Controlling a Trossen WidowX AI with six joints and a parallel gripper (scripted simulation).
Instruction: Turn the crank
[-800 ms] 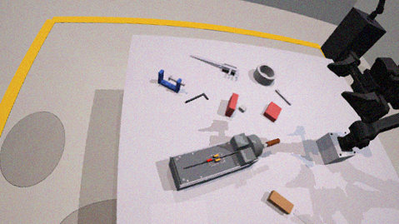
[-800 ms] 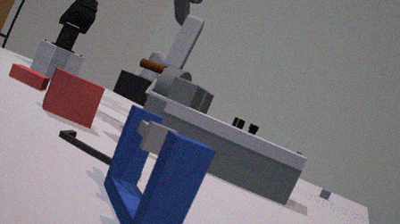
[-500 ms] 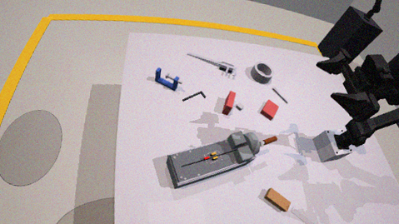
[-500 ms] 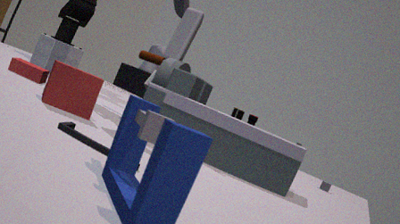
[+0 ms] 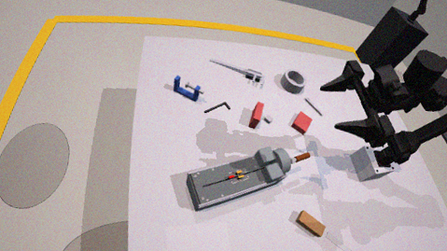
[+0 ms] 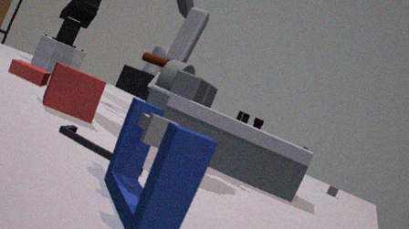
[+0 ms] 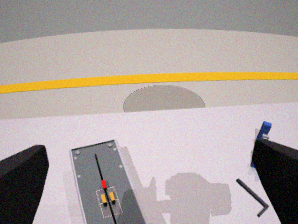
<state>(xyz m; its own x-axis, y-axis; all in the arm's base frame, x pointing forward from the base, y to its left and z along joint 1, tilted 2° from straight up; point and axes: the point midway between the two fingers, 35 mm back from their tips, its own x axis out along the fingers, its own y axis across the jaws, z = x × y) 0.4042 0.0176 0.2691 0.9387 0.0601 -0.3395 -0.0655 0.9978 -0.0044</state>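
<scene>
Right now the crank handle is 22 cm below my gripper tip, 6 cm behind it and 1 cm to the left of it. From my gripper tip the other things lie so: tan block 32 cm below, 18 cm to the left, 12 cm behind; red pointer 25 cm below, 14 cm ahead, 7 cm to the left; black hex key 33 cm below, 22 cm to the right, 14 cm ahead.
</scene>
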